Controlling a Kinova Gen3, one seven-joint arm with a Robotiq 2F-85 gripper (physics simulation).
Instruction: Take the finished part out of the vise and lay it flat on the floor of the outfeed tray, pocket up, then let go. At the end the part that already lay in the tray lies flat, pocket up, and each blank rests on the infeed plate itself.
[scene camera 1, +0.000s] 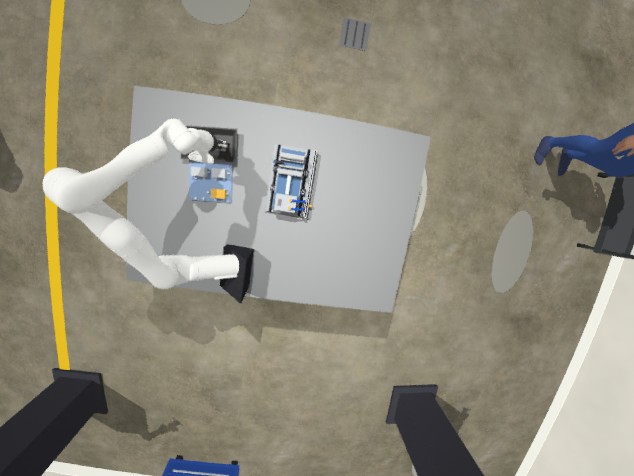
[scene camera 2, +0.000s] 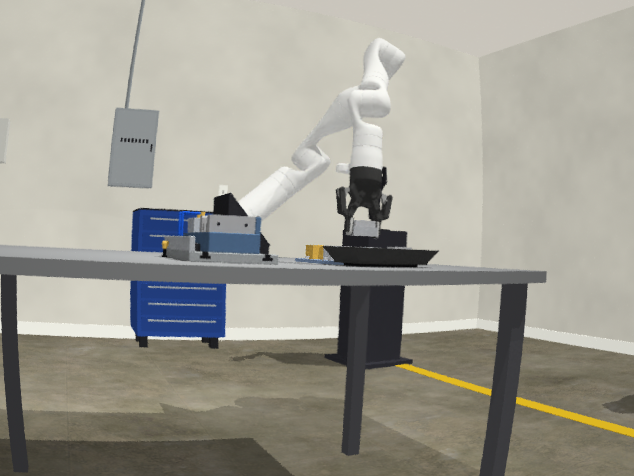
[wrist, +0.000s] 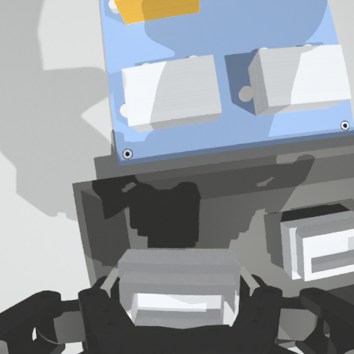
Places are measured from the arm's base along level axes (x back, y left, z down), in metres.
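Where they show: gripper, fingertip midpoint: (scene camera 1: 219, 144) (scene camera 2: 362, 236); arm's base, link origin: (scene camera 1: 233, 265).
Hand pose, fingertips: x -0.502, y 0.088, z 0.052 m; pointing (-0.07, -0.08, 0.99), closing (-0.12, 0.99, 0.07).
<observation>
Things, the pixels of their top centre, and the offset from my fingertips.
- finished part, top centre: (scene camera 2: 362, 220) dx +0.002, dy +0.001, dz -0.036 m
- blue infeed plate, top centre: (scene camera 1: 210, 182) dx +0.159, dy +0.054, dz +0.059 m
- orange block, top centre: (scene camera 2: 319, 245) (scene camera 1: 217, 193) dx +0.206, dy +0.008, dz +0.023 m
- grey vise, top centre: (scene camera 2: 216, 215) (scene camera 1: 290, 180) dx +0.126, dy -0.306, dz -0.032 m
My gripper (scene camera 1: 221, 145) (scene camera 2: 364, 228) (wrist: 178, 284) is shut on the finished part (scene camera 2: 366, 228) (wrist: 180, 272), a grey block held level with its pocket up. It hangs a little above the rim of the dark outfeed tray (scene camera 1: 236, 134) (scene camera 2: 381, 257) (wrist: 84, 225), over the tray's left part in the wrist view. The other part (wrist: 327, 247) lies flat in the tray, pocket up, to the right in the wrist view. Two pale blanks (scene camera 1: 198, 171) (scene camera 1: 220, 173) (wrist: 172, 92) (wrist: 305, 80) appear flat on the blue infeed plate (scene camera 1: 192, 184) (wrist: 275, 30).
An orange block (scene camera 1: 218, 193) (scene camera 2: 313, 251) (wrist: 162, 9) sits on the infeed plate. The blue and grey vise (scene camera 1: 289, 184) (scene camera 2: 228, 242) stands apart from the tray, on the right in the overhead view. The infeed plate adjoins the tray's side. The arm hides part of the tray overhead.
</observation>
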